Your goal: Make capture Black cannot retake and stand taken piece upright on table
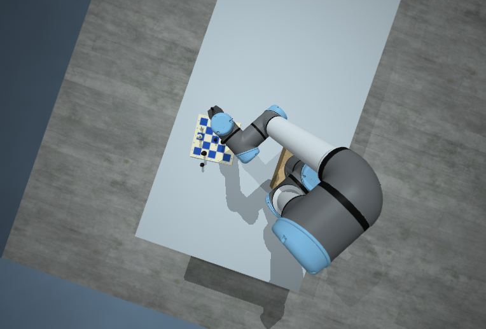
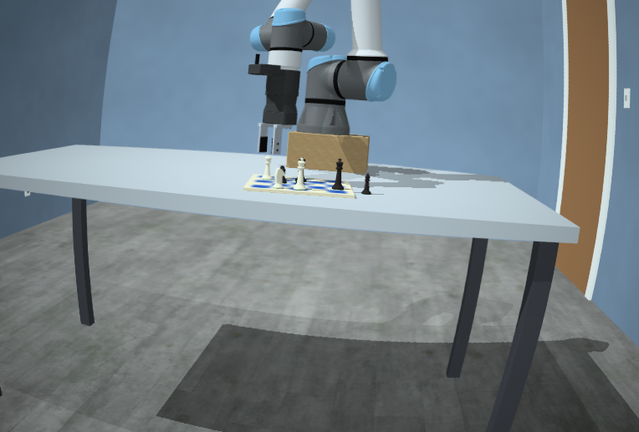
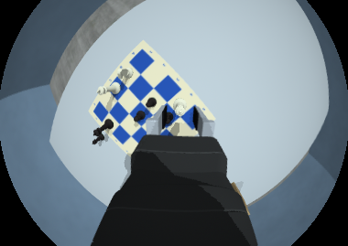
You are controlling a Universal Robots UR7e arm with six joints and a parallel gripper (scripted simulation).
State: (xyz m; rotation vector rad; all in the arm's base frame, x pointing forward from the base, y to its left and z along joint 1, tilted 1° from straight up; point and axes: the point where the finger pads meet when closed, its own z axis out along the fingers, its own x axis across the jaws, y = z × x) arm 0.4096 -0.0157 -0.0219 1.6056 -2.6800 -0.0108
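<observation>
My hand is 5 cm above the white pawn-like piece. From my hand the other things lie so: tall black piece: 4 cm ahead, 17 cm to the left, 4 cm below.
</observation>
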